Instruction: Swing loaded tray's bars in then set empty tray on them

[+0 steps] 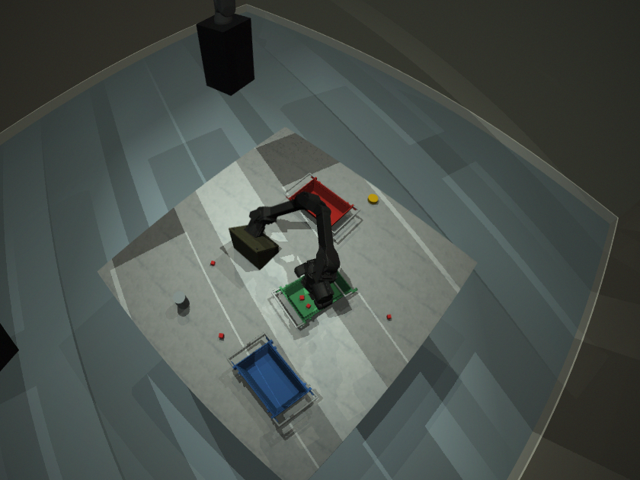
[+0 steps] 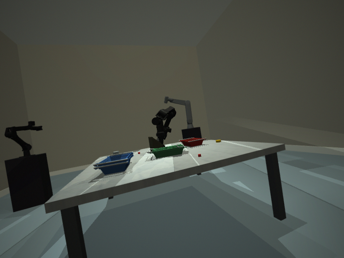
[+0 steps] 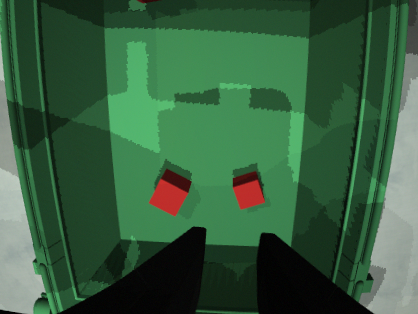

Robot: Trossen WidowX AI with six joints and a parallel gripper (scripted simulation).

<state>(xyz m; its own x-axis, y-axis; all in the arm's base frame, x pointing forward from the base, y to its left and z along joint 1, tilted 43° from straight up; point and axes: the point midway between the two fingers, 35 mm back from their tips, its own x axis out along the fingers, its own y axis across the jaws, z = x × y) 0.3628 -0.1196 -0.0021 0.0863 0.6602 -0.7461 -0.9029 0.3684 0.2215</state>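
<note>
My gripper tip is 230 mm past the red tray, 420 mm to the right of it and 50 mm above it. The rest, counted from my gripper tip: yellow disc 50 mm behind, 620 mm to the left, 90 mm below; grey cylinder 440 mm behind, 330 mm to the right, 60 mm below.
</note>
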